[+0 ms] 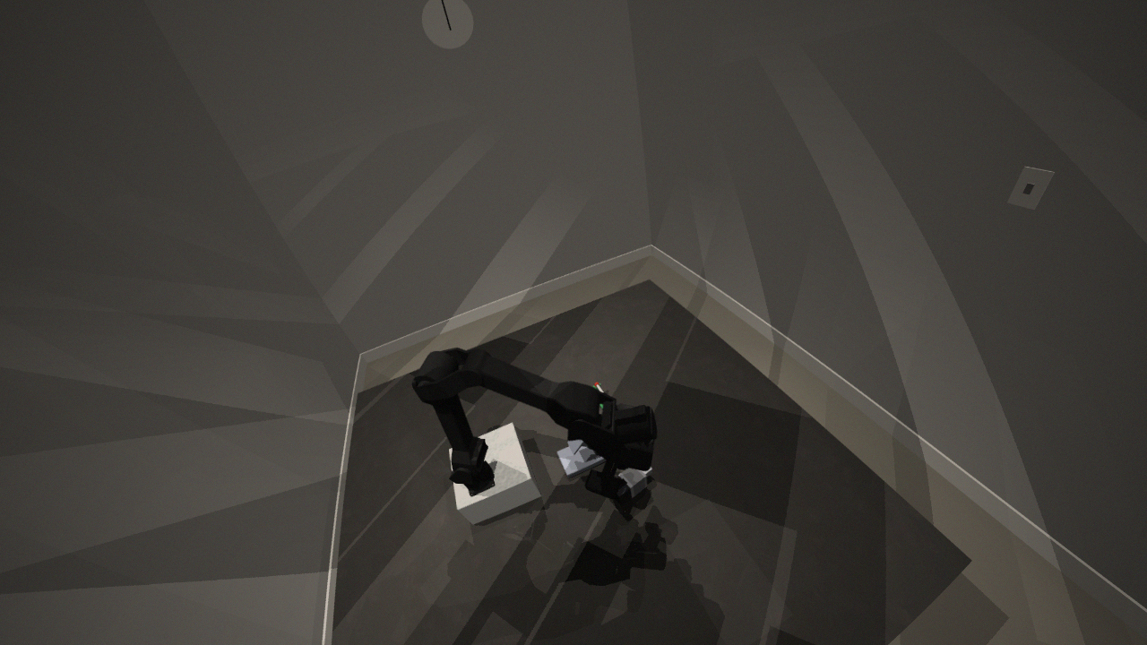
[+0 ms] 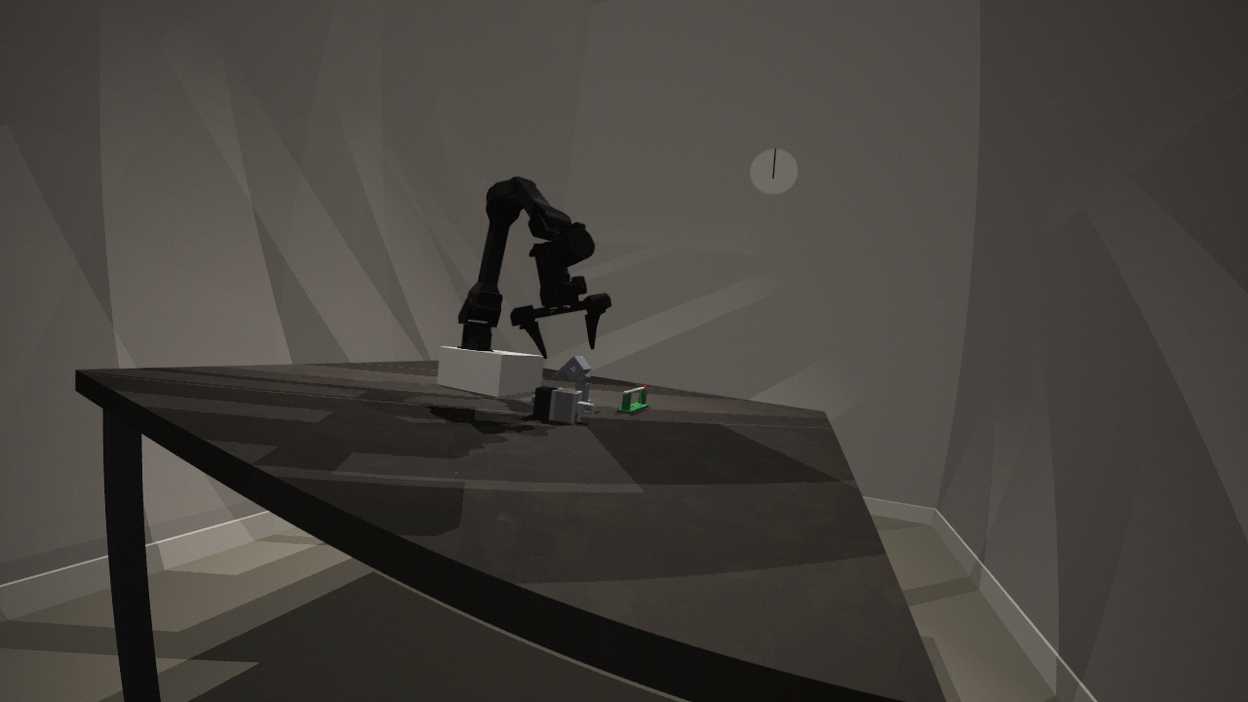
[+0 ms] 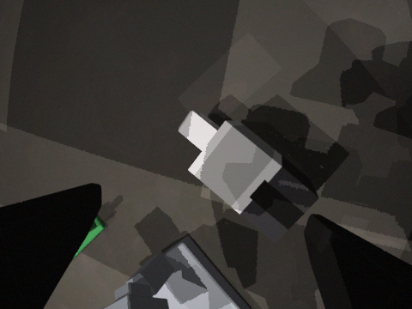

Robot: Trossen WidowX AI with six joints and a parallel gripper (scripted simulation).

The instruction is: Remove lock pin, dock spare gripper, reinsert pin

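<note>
Right now my gripper tip is 100 mm above the spare gripper. From my gripper tip the other things lie so: green cradle: 70 mm ahead, 250 mm to the left, 100 mm below; then grey mount: 50 mm behind, 140 mm to the left, 70 mm below.
</note>
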